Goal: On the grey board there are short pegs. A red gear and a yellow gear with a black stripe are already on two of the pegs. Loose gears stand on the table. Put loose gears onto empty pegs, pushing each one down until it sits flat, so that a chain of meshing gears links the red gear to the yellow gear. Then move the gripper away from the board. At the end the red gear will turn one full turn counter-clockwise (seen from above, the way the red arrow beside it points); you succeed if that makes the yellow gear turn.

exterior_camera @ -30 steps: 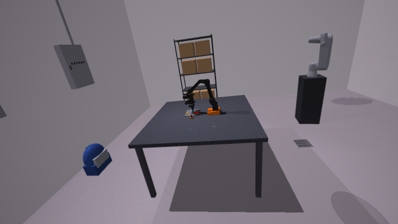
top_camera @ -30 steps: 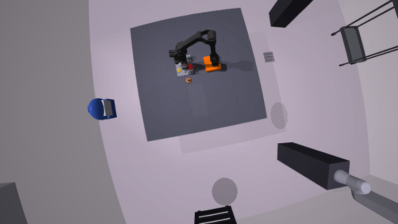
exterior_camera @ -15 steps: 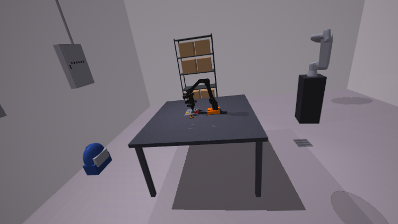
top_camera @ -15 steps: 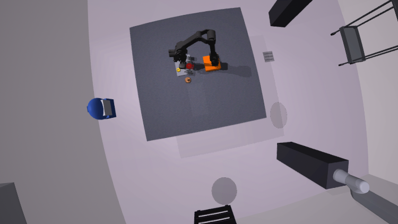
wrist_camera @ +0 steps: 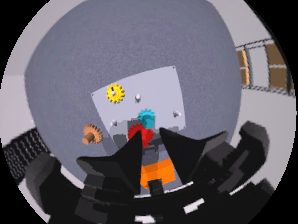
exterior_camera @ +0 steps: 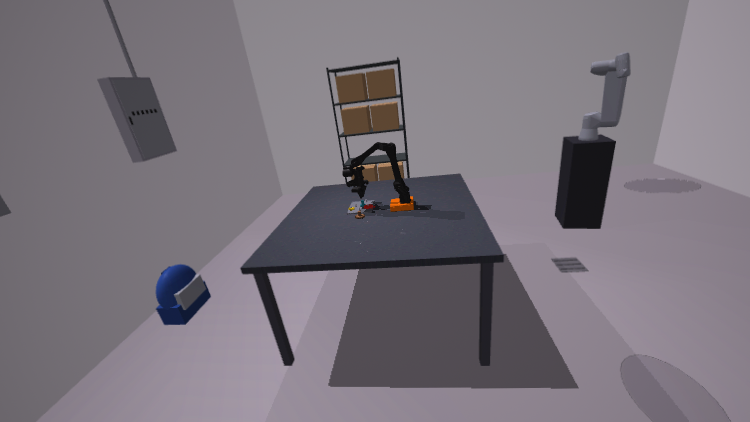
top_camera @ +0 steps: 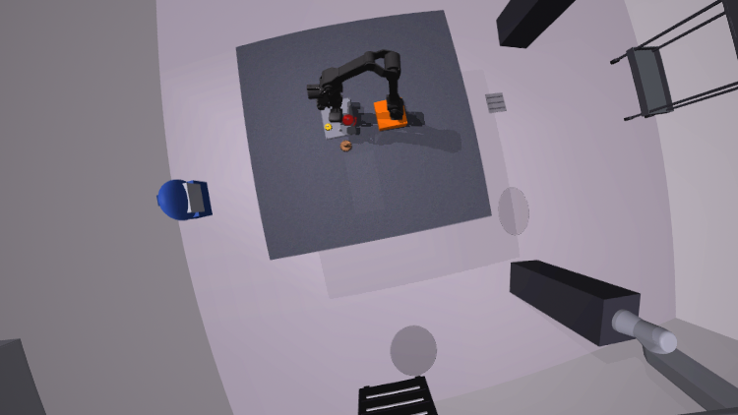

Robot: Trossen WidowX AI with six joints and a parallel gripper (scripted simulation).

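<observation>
The teal gear lies 5 cm below my gripper tip. The rest, counted from my gripper tip: yellow gear (7 cm ahead, 6 cm to the left, 5 cm below); then red gear (4 cm behind, 2 cm to the left, 5 cm below); then brown gear (3 cm behind, 17 cm to the left, 5 cm below).
</observation>
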